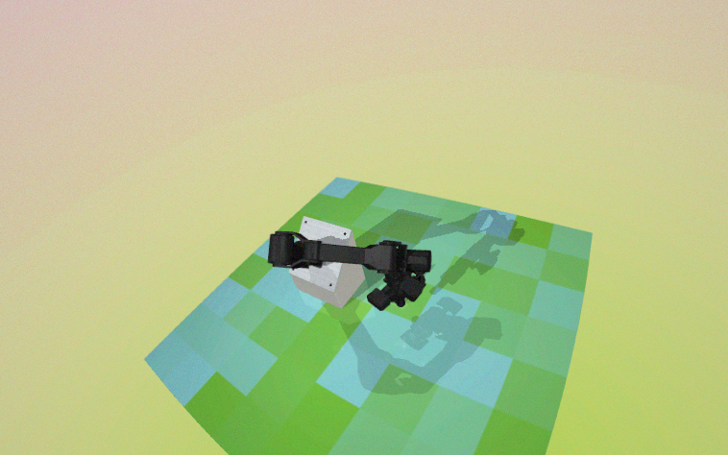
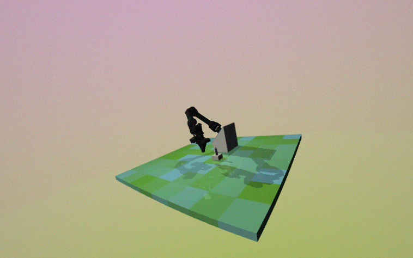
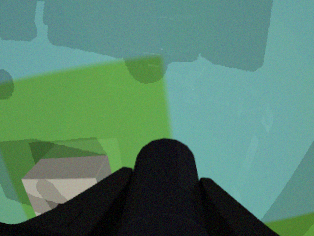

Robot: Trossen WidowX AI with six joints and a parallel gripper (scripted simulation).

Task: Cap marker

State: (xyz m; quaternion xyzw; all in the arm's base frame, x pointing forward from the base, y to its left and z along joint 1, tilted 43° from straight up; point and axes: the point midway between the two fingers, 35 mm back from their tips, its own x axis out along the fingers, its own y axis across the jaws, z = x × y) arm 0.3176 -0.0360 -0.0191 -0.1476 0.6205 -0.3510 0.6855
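My gripper tip is 9 cm to the right of the beige holder block, 8 cm above it and 6 cm past it. The rest, counted from my gripper tip: black cap: 1 cm above.
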